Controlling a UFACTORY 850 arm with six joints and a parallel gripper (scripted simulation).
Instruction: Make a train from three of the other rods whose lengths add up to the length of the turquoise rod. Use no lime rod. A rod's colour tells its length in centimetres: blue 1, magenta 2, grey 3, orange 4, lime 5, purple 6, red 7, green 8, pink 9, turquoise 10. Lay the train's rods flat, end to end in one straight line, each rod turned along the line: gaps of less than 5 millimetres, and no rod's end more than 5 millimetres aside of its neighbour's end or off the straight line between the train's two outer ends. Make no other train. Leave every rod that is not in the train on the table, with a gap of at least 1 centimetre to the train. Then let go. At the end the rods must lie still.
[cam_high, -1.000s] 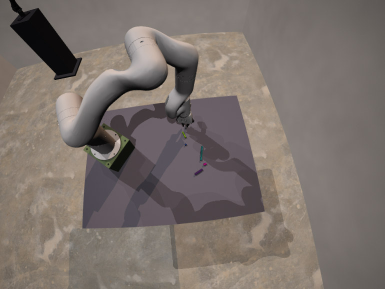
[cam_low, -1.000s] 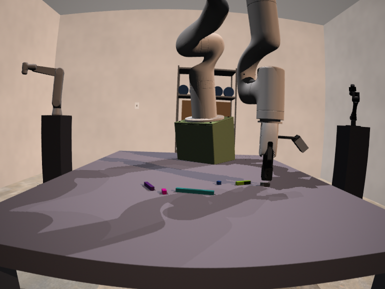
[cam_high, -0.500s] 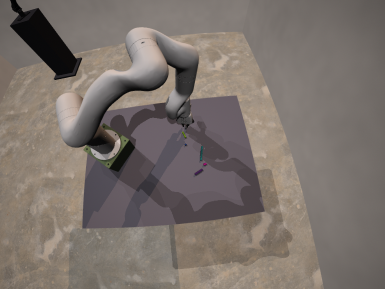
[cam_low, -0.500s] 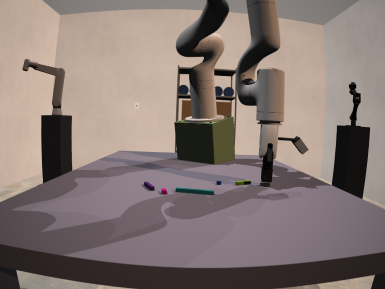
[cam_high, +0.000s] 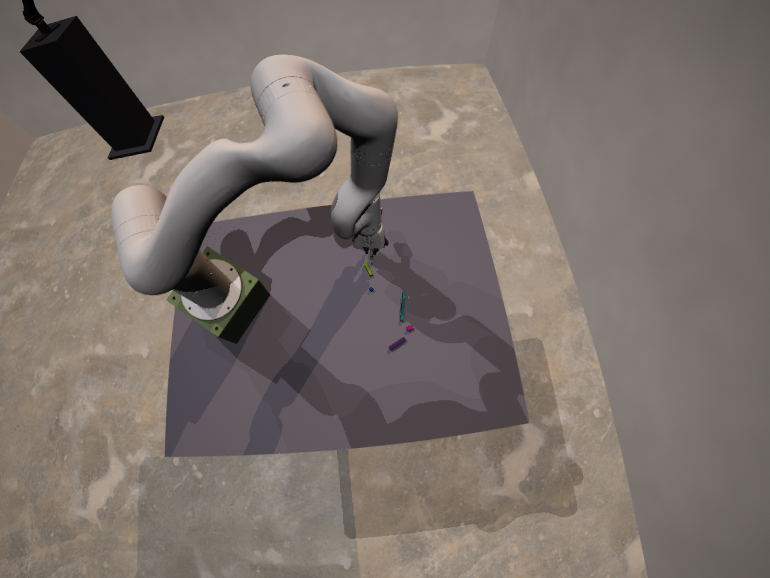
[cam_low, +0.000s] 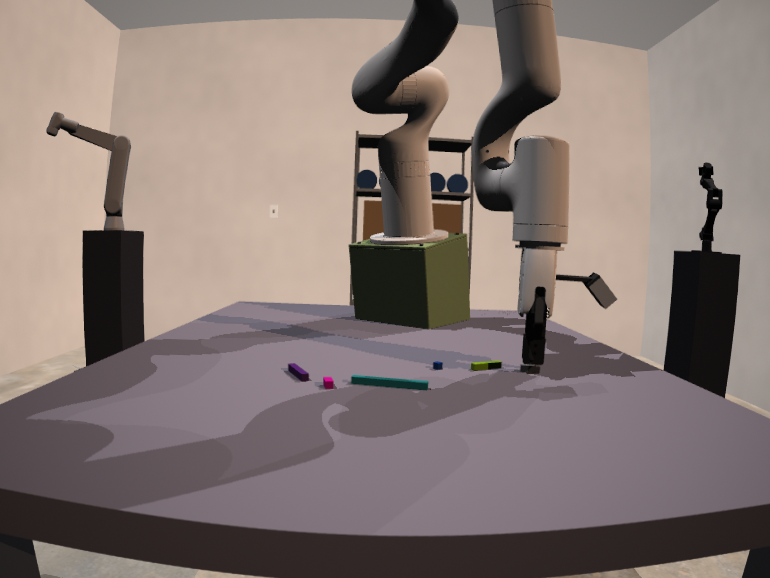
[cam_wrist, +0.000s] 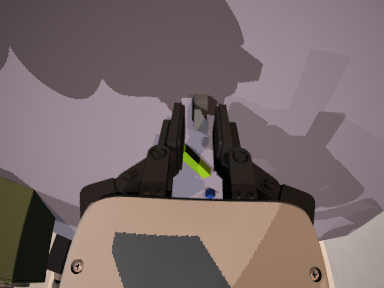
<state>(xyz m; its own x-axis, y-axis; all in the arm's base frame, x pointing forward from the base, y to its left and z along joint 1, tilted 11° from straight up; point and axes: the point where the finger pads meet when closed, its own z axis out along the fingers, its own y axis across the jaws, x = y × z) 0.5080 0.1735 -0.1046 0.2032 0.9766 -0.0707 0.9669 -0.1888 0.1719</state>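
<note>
The grey rod is 3 cm below my hand. The rest, counted from my hand: blue rod (1 cm behind, 14 cm to the right, 3 cm below); turquoise rod (10 cm ahead, 22 cm to the right, 3 cm below); lime rod (2 cm behind, 7 cm to the right, 3 cm below).
</note>
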